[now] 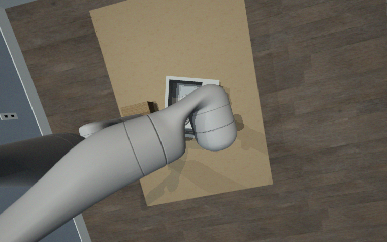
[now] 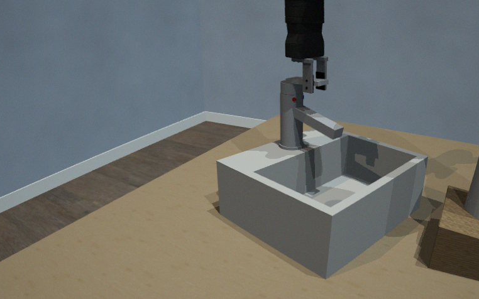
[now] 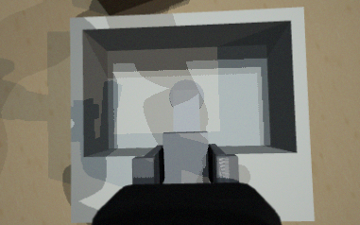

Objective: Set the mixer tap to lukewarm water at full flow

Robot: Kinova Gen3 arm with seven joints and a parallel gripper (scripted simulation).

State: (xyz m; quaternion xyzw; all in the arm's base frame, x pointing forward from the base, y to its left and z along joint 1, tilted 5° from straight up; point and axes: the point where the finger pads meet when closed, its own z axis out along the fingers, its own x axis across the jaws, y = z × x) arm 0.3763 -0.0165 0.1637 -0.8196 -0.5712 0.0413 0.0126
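Right now the flat lever is 2 cm ahead of my hand and 1 cm to the right of it. From my hand the other things lie so: grey square sink (5 cm behind, 2 cm to the left, 23 cm below); grey mixer tap (4 cm ahead, 1 cm to the right, 5 cm below).
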